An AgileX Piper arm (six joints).
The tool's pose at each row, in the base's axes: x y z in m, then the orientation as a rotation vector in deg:
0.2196, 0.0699, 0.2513, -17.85, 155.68, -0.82
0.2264, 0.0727, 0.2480, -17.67, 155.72, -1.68
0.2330, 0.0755, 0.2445, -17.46, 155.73, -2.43
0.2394, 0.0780, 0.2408, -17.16, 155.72, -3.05
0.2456, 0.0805, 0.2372, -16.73, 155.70, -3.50
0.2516, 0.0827, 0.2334, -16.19, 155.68, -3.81
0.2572, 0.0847, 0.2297, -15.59, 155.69, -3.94
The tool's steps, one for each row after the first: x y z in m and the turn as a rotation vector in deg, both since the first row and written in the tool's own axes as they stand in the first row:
-0.0054, 0.0014, 0.0058, 0.62, 0.10, 0.00
-0.0105, 0.0030, 0.0117, 1.18, 0.16, 0.04
-0.0154, 0.0042, 0.0177, 1.65, 0.18, 0.16
-0.0200, 0.0055, 0.0236, 2.04, 0.16, 0.39
-0.0244, 0.0066, 0.0295, 2.34, 0.13, 0.73
-0.0284, 0.0075, 0.0352, 2.52, 0.10, 1.13

